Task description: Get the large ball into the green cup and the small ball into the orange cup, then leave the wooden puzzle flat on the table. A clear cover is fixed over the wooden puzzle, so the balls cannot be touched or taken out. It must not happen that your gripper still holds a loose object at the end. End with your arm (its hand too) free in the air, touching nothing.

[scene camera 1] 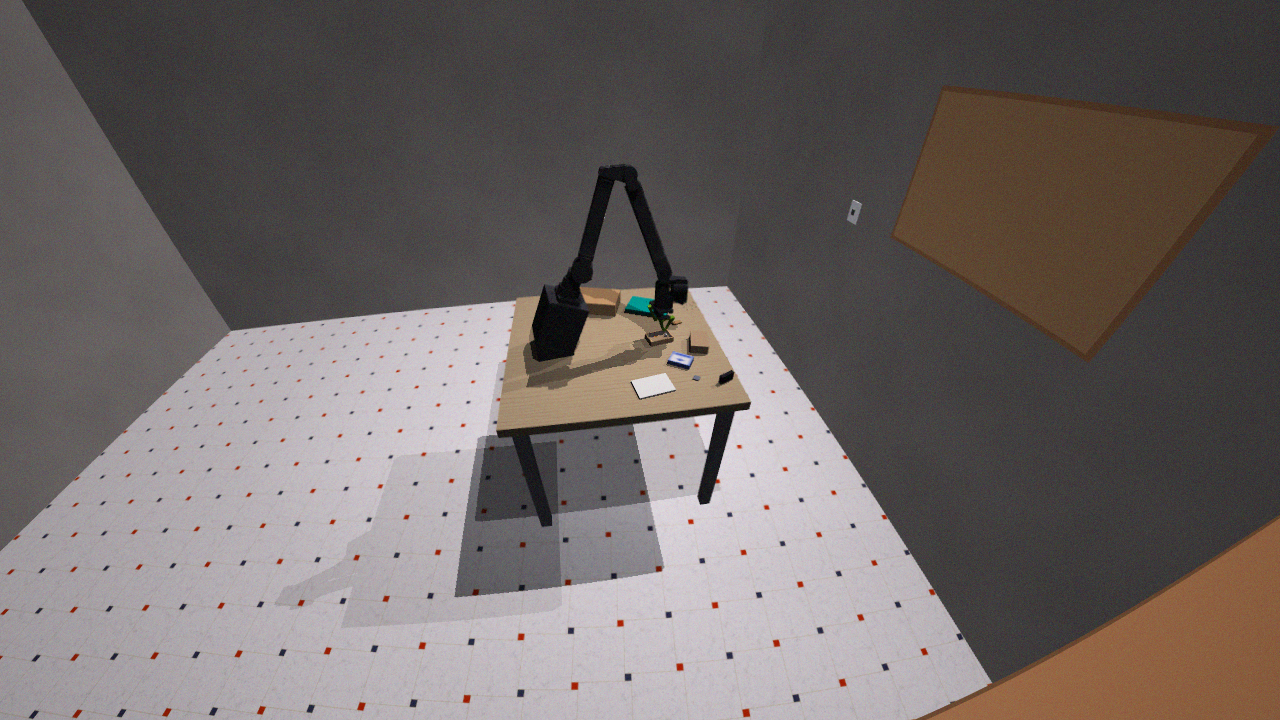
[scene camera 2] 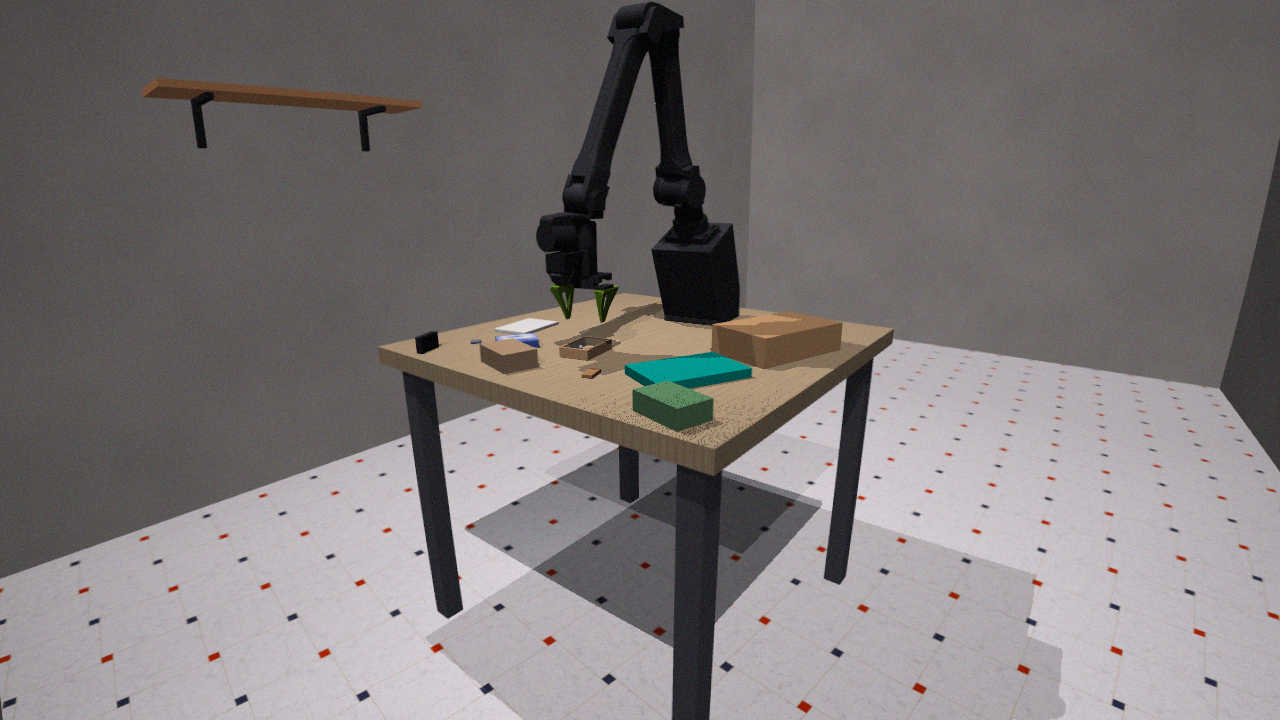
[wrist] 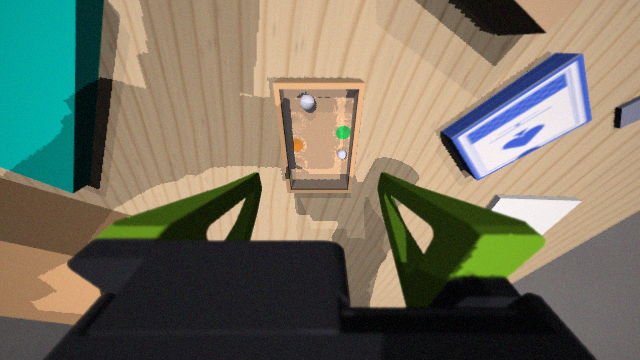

Labels:
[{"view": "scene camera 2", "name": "gripper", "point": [585, 320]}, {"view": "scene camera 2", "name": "teal slab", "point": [691, 371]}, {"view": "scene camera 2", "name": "cardboard box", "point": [766, 341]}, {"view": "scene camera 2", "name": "small brown block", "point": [510, 355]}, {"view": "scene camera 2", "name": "green block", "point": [676, 407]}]

